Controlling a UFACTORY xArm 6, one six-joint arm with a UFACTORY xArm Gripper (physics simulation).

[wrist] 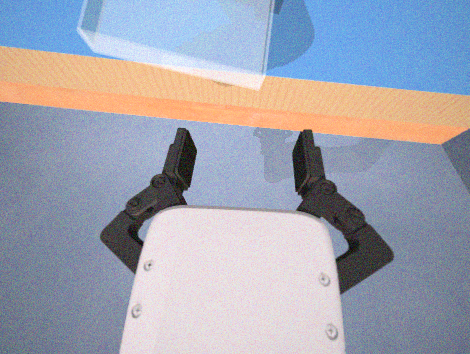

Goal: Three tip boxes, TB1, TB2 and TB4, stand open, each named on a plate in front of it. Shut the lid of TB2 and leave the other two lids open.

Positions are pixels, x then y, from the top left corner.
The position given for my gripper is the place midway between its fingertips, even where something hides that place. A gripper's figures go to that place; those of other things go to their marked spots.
Scene:
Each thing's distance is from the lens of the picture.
my gripper [243,140]: 15 cm
lid [233,49]: 17 cm
blue mat [413,52]: 37 cm
The marked spots on the lid and the blue mat are 26 cm apart.

